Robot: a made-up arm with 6 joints. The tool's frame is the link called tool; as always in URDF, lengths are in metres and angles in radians.
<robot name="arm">
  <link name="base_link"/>
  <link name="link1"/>
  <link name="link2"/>
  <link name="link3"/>
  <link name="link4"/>
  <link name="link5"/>
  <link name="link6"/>
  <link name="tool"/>
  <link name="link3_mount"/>
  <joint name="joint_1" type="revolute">
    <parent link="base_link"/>
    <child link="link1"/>
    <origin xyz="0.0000 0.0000 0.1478"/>
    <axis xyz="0 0 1"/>
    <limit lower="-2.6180" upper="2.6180"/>
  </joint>
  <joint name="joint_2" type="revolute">
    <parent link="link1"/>
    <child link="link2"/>
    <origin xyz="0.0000 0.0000 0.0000"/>
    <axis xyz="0.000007 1 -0.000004"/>
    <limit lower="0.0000" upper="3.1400"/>
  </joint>
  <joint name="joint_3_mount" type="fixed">
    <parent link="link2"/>
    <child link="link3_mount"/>
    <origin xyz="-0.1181 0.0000 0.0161"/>
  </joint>
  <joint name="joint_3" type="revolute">
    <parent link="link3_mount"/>
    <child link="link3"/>
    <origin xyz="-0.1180 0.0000 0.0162"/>
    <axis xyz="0.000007 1 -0.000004"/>
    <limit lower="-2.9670" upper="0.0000"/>
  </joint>
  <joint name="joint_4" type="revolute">
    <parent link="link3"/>
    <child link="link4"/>
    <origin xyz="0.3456 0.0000 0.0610"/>
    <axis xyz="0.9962 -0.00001 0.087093"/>
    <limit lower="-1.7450" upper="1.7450"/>
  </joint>
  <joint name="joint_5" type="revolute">
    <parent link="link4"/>
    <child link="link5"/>
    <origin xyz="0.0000 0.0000 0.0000"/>
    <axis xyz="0.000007 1 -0.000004"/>
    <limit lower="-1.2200" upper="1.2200"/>
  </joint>
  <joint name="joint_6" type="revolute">
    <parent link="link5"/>
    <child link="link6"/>
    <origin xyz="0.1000 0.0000 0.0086"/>
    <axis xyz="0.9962 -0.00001 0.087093"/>
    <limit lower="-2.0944" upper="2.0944"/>
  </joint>
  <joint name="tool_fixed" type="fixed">
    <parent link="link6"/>
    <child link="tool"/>
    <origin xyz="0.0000 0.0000 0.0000" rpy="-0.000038 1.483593 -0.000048"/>
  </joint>
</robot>
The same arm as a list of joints. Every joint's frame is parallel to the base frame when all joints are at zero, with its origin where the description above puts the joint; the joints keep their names.
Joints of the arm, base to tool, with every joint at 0 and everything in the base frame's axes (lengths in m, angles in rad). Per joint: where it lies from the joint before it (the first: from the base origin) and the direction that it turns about. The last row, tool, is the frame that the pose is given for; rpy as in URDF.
joint_1: offset 0.0000 0.0000 0.1478 axis +z
joint_2: offset 0.0000 0.0000 0.0000 axis +y
joint_3: offset -0.2361 0.0000 0.0323 axis +y
joint_4: offset 0.3456 0.0000 0.0610 axis 0.9962 0 0.0871
joint_5: offset 0.0000 0.0000 0.0000 axis +y
joint_6: offset 0.1000 0.0000 0.0086 axis 0.9962 0 0.0871
tool: offset 0.0000 0.0000 0.0000 rpy 0.0000 1.4836 0.0000
Joint limits (rad, base to tool): -2.6180..2.6180 0.0000..3.1400 -2.9670..0.0000 -1.7450..1.7450 -1.2200..1.2200 -2.0944..2.0944

